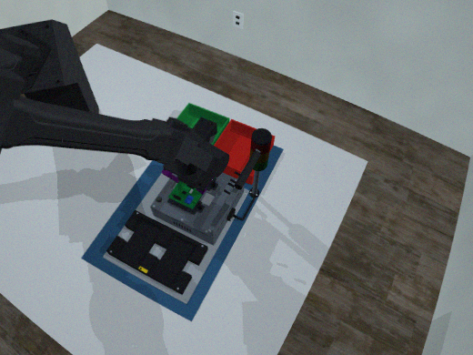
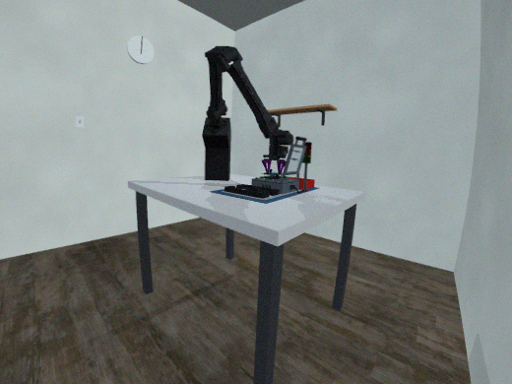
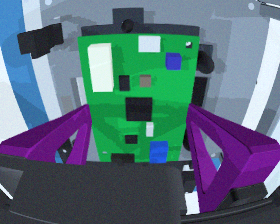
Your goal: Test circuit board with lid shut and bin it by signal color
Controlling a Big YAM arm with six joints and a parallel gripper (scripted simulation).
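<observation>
Right now the green circuit board is right at my hand. From my hand the other things lie so: black latch hook 7 cm to the left, 5 cm behind; then red bin 19 cm to the left, 9 cm ahead, 8 cm below; then tester lid 12 cm ahead, 9 cm above, 3 cm to the right.
</observation>
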